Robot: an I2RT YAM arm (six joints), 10 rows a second.
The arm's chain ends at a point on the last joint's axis. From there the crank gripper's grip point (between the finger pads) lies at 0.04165 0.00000 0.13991 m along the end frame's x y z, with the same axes.
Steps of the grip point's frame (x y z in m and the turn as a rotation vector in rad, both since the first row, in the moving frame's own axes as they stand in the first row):
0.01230, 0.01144, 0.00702, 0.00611, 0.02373, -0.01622
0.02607, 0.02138, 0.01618, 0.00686, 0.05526, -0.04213
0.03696, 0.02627, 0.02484, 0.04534, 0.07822, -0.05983
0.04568, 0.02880, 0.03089, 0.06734, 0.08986, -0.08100
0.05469, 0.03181, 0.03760, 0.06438, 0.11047, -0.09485
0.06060, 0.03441, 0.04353, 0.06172, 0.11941, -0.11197
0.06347, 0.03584, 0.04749, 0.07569, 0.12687, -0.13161
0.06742, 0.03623, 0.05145, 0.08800, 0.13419, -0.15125
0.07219, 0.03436, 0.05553, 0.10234, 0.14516, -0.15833
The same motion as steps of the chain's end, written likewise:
0.00900, 0.01299, 0.00805, 0.00611, 0.02373, -0.01622
0.01847, 0.02425, 0.01870, 0.00686, 0.05526, -0.04213
0.02643, 0.03534, 0.02872, 0.04534, 0.07822, -0.05983
0.03383, 0.04194, 0.03561, 0.06734, 0.08986, -0.08100
0.04017, 0.04530, 0.04345, 0.06438, 0.11047, -0.09485
0.04502, 0.04842, 0.04988, 0.06172, 0.11941, -0.11197
0.04722, 0.05277, 0.05447, 0.07569, 0.12687, -0.13161
0.05057, 0.05586, 0.05906, 0.08800, 0.13419, -0.15125
0.05416, 0.05637, 0.06405, 0.10234, 0.14516, -0.15833

